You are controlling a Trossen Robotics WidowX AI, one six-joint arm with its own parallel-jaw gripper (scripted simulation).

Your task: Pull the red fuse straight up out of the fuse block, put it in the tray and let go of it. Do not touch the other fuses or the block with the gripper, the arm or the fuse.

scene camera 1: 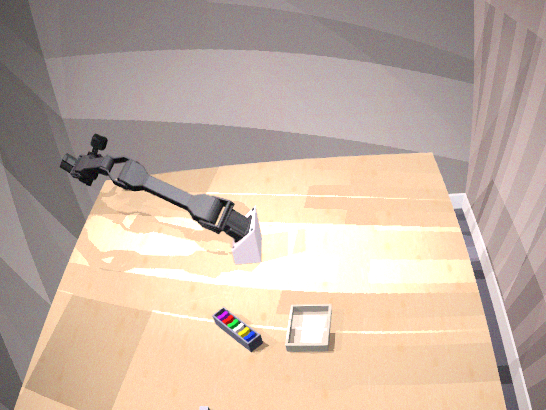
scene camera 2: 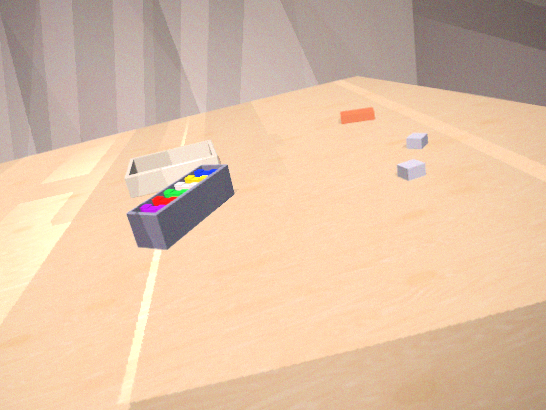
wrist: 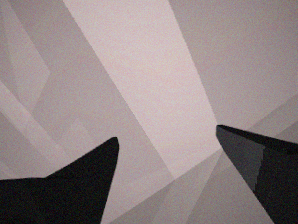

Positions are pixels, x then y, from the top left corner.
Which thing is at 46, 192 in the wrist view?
My gripper.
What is my gripper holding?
Nothing.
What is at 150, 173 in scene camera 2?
A white tray.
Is my gripper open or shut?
Open.
